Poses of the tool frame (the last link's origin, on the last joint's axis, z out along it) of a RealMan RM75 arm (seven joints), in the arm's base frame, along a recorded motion.
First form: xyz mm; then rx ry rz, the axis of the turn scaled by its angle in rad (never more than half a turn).
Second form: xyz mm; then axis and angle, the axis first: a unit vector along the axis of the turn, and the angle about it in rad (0 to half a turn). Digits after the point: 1 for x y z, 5 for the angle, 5 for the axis.
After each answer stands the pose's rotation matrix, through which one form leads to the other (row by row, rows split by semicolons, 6 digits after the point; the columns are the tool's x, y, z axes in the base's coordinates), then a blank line. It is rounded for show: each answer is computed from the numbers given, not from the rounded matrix.
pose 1, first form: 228.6 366.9 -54.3 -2.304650 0.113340 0.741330
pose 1, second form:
228.6 366.9 -54.3 -0.95092 0.04677 0.30588 2.42360
0.832139 -0.279192 -0.479162; 0.123269 -0.749293 0.650665; -0.540693 -0.600510 -0.589100

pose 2, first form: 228.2 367.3 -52.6 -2.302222 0.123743 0.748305
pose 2, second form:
228.2 367.3 -52.6 -0.94978 0.05105 0.30871 2.42394
0.828328 -0.288030 -0.480532; 0.118001 -0.748784 0.652226; -0.547675 -0.596960 -0.586251

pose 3, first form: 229.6 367.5 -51.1 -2.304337 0.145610 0.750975
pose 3, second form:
229.6 367.5 -51.1 -0.94907 0.05997 0.30930 2.42799
0.825694 -0.302402 -0.476216; 0.102508 -0.749693 0.653799; -0.554726 -0.588654 -0.588018

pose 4, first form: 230.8 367.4 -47.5 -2.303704 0.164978 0.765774
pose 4, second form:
230.8 367.4 -47.5 -0.94676 0.06780 0.31471 2.43324
0.817649 -0.317688 -0.480129; 0.091804 -0.751349 0.653488; -0.568350 -0.578402 -0.585175

